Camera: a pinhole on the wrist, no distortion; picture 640 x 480 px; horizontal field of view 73.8 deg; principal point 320.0 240.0 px. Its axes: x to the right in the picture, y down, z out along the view. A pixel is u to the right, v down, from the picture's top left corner.
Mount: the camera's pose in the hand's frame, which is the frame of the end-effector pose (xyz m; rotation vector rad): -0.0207 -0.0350 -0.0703 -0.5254 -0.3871 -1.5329
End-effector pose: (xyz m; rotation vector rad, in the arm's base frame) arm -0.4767 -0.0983 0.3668 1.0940 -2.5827 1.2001
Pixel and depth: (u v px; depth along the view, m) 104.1 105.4 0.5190
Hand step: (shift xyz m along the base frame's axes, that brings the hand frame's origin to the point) -0.1521 0.1273 -0.5096
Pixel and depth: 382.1 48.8 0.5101
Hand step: 0.1127 -0.0891 -0.4773
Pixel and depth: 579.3 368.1 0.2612
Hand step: 0.0035 -0.2178 -0.1098
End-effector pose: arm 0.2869 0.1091 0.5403 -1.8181 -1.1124 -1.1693
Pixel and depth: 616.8 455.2 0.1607
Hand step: 0.0168 0.1422 0.0331
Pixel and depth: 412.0 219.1 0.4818
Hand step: 0.2607 0.2846 -0.1523
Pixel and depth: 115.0 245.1 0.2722
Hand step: 0.2336 -0.0124 -0.0481
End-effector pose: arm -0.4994 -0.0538 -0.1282 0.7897 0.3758 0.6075
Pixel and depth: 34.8 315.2 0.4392
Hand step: -0.0267 0.2340 0.4125
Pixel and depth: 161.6 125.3 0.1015
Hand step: -0.0521 0.0064 0.0407
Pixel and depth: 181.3 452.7 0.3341
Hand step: 0.1188 0.1640 0.2475
